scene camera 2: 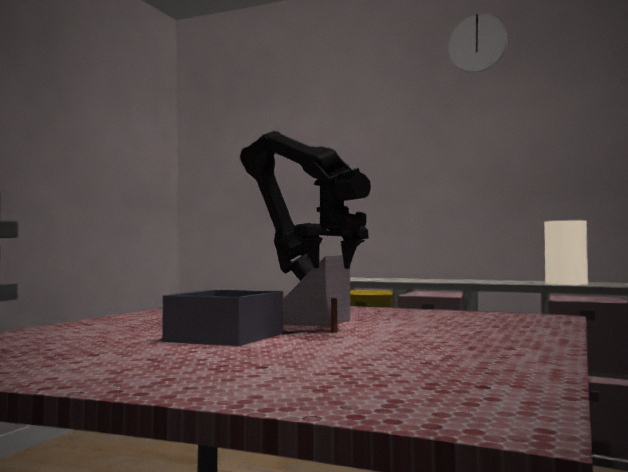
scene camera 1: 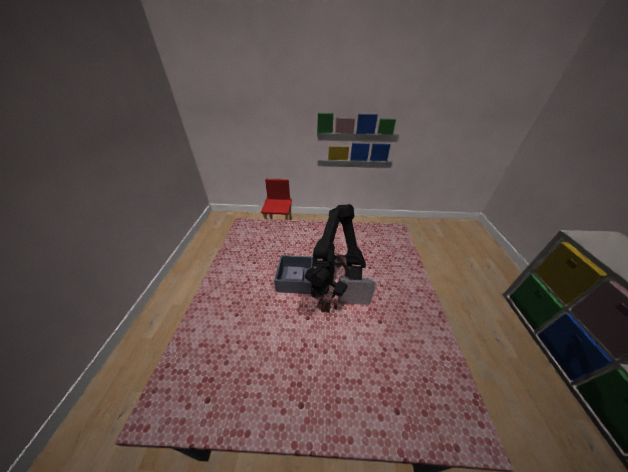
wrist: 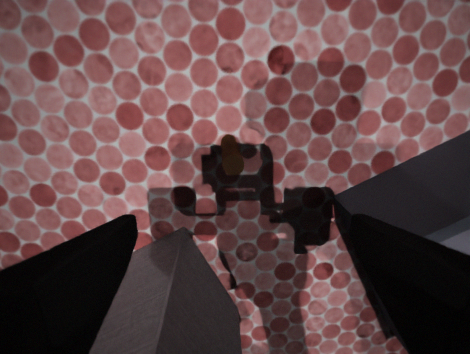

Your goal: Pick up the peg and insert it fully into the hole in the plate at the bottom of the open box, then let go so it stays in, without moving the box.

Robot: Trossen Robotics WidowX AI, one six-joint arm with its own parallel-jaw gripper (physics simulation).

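Frame: origin at the arm's base, x ahead, y down, z left, level; millimetres.
Seen in the pictures: gripper, fingertip midpoint: (scene camera 2: 332, 268) (wrist: 244, 224); arm's base, link origin: (scene camera 2: 313, 279) (scene camera 1: 355, 279).
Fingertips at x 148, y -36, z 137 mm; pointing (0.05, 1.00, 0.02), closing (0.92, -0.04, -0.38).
Note:
Offsets run from my fingertips to a thing's top centre. Level surfaces: height alone.
A brown peg {dx +1, dy +69, dz +6 mm} (scene camera 1: 325, 307) (scene camera 2: 334, 315) (wrist: 232, 159) stands upright on the patterned table, beside the open box. My gripper (scene camera 2: 331, 266) (wrist: 244, 224) is open and empty, pointing down above the peg, with a gap between fingertips and peg top. In the wrist view the peg shows beyond the fingertips, slightly left of midway between them. The blue-grey open box {dx +181, dy +51, dz -172 mm} (scene camera 1: 292, 286) (scene camera 2: 200, 319) (wrist: 405, 185) sits left of the arm in scene camera 1. The plate {dx +182, dy +88, dz -172 mm} (scene camera 1: 288, 276) with a dark hole shows on its bottom; the arm hides the box's right part.
A light grey wedge-shaped block (scene camera 1: 357, 291) (scene camera 2: 312, 307) (wrist: 165, 295) stands close to the peg and the arm's base, near the left finger in the wrist view. The table {dy +149 mm} (scene camera 1: 304, 380) (scene camera 2: 355, 385) has a pink and red dotted top. The arm's shadow falls around the peg.

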